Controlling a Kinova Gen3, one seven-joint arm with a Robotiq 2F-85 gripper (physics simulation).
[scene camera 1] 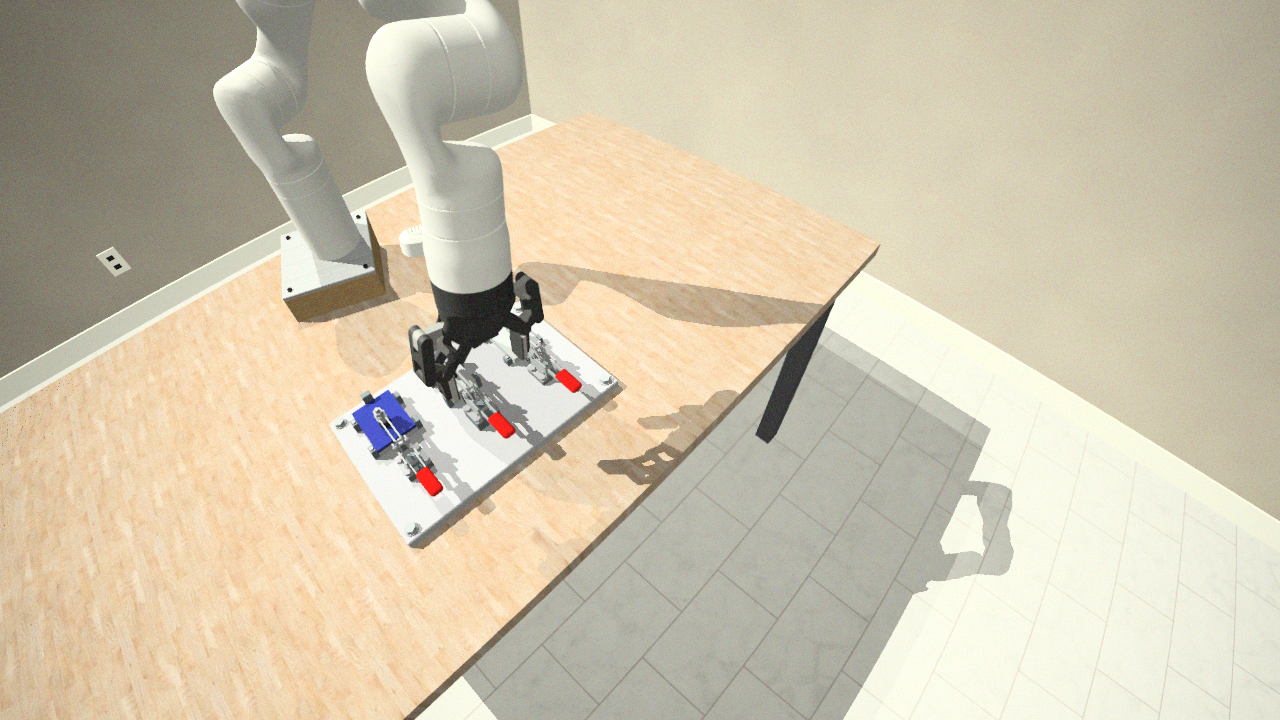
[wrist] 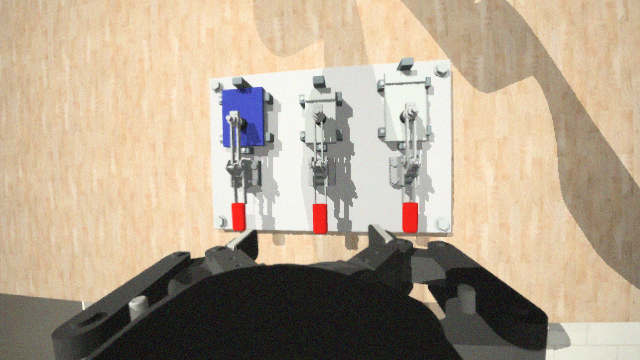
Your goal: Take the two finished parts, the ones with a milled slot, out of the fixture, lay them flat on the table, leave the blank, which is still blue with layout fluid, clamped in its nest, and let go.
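Seen in the pictures: gripper, between the fingertips: (scene camera 1: 487,375) (wrist: 312,239); arm's base, origin of its link: (scene camera 1: 335,241).
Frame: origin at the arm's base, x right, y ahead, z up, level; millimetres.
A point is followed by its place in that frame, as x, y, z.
Observation:
The fixture plate (scene camera 1: 393,501) {142, 496, -59} (wrist: 367,175) {-79, 472, -59} lies on the table with three nests. The blue blank (scene camera 1: 401,413) {71, 402, -38} (wrist: 252,105) {80, 376, -38} sits in the left nest in the wrist view. A smaller grey slotted part (wrist: 330,129) {-29, 412, -33} sits in the middle nest and a larger pale slotted part (wrist: 394,107) {-111, 383, -42} in the right nest; the gripper largely hides both in the scene view. A clamp arm reaches over each of the three. My gripper (scene camera 1: 485,376) {-24, 520, 75} (wrist: 312,239) {-24, 520, 75} is open and empty, above the fixture; in the wrist view its fingertips show near the handle edge of the plate.
Red clamp handles, left (scene camera 1: 429,481) {92, 530, -17} (wrist: 238,216) {90, 526, -17}, middle (scene camera 1: 500,424) {-16, 526, -12} (wrist: 320,218) {-19, 524, -12} and right (scene camera 1: 568,380) {-126, 524, -22} (wrist: 410,217) {-127, 521, -22}, point toward one long plate edge. Small posts and stops surround the nests. Bolts stand at the plate corners. The robot's base block (scene camera 1: 335,300) {54, 85, -53} stands behind the fixture.

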